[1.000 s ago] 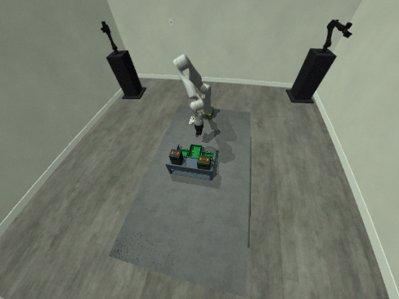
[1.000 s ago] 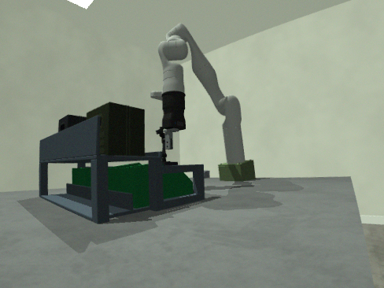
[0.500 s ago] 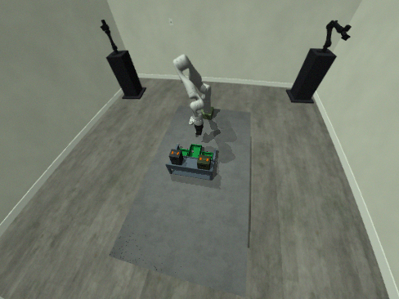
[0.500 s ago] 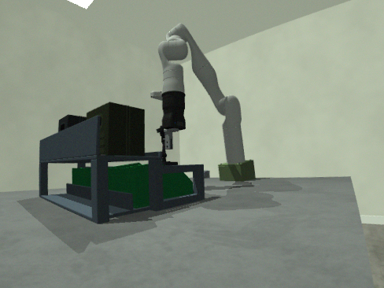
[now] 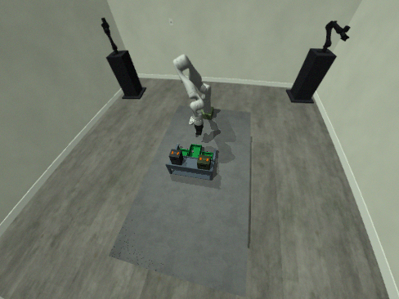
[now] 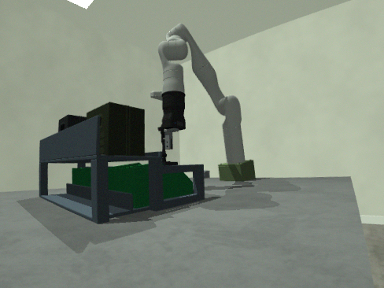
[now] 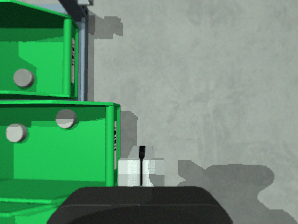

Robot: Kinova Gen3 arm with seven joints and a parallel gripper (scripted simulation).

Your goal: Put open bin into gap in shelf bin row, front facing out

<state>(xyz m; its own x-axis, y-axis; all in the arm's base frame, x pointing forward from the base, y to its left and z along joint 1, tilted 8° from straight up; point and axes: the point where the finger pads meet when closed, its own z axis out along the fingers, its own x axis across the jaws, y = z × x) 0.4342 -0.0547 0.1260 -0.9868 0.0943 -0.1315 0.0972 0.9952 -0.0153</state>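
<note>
My hand is 80 mm short of the blue-grey edge strip and 140 mm above it.
</note>
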